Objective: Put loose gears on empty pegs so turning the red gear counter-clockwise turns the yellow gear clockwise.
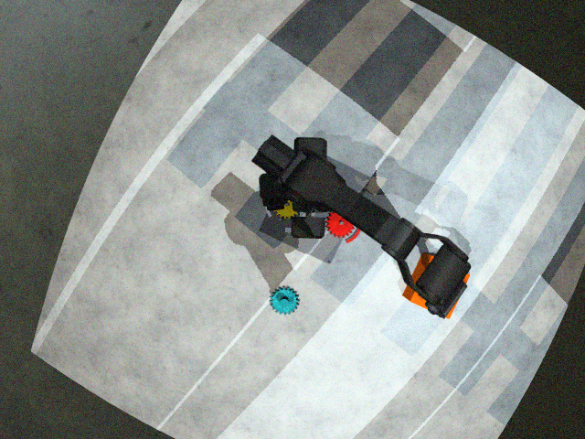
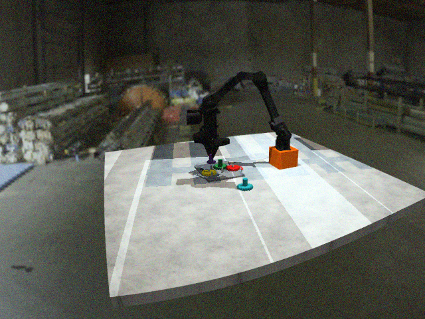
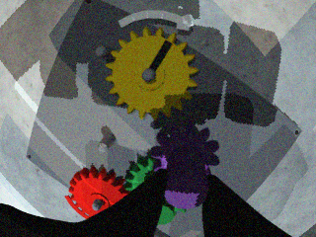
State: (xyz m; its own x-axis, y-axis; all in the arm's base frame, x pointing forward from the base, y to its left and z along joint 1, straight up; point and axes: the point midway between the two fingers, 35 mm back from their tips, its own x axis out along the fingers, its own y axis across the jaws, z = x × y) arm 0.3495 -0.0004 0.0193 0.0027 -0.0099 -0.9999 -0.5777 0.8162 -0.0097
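My gripper tip is 40 mm past the green gear, 40 mm above it and 20 mm to the left of it. The rest, counted from my gripper tip: purple gear 10 mm below; red gear 100 mm behind, 50 mm below, 10 mm to the left; yellow gear 50 mm to the left, 50 mm below, 20 mm ahead.
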